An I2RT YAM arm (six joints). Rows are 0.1 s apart.
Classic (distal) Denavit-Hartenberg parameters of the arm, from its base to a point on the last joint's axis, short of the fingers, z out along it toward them. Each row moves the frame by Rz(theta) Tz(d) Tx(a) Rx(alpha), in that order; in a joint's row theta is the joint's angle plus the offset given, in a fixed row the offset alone. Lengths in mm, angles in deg.
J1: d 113.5  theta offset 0  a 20  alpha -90
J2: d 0  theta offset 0  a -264  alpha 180
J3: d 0  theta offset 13.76  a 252.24  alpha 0
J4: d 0  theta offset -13.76  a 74  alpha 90
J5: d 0  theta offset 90  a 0  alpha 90
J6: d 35.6  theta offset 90  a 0  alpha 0
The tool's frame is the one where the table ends.
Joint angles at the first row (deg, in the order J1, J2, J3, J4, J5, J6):
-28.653, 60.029, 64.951, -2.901, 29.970, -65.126
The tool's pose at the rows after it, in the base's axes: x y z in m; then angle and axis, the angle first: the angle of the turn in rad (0 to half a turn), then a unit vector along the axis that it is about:
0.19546 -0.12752 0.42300 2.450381 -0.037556 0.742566 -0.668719
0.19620 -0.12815 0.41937 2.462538 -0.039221 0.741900 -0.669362
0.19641 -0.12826 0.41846 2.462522 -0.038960 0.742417 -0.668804
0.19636 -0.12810 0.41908 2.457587 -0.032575 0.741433 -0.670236
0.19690 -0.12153 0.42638 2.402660 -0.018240 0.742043 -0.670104
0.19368 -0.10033 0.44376 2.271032 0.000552 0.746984 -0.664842
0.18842 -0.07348 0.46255 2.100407 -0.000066 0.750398 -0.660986
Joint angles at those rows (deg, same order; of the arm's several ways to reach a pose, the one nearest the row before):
-28.739, 60.029, 64.336, -2.900, 30.059, -65.301
-28.741, 60.029, 63.548, -2.288, 30.408, -65.830
-28.739, 60.029, 63.370, -2.197, 30.412, -65.743
-28.654, 60.030, 63.368, -1.848, 30.847, -65.305
-27.078, 59.767, 64.421, -1.847, 31.460, -62.851
-22.339, 58.104, 66.700, -2.979, 32.606, -58.020
-15.835, 56.079, 68.461, -1.936, 32.783, -54.767

